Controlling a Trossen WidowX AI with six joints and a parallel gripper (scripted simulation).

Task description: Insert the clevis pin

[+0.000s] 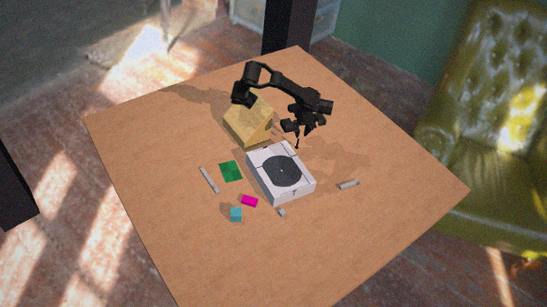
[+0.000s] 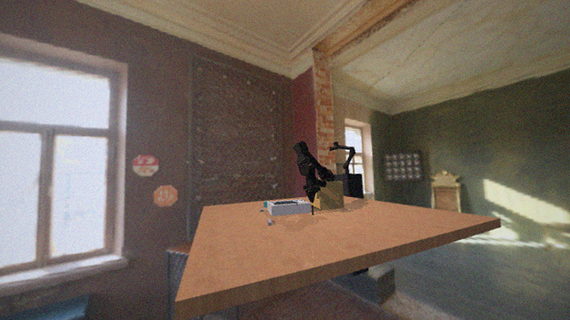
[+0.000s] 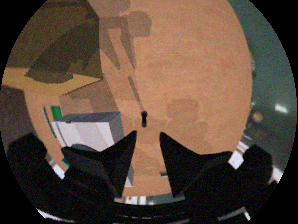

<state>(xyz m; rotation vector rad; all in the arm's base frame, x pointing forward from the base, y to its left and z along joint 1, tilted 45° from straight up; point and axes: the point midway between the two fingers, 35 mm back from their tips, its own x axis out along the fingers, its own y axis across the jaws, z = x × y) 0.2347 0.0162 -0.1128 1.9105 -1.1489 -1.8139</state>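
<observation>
Now: gripper tip 40 mm above the dark clevis pin and 10 mm past it. The rest, counted from my gripper tip: green tile 320 mm to the right, 70 mm below, 70 mm behind; dark grey disc 180 mm to the right, 80 mm ahead, 20 mm below; rimmed tray 180 mm to the right, 70 mm ahead, 30 mm below.
</observation>
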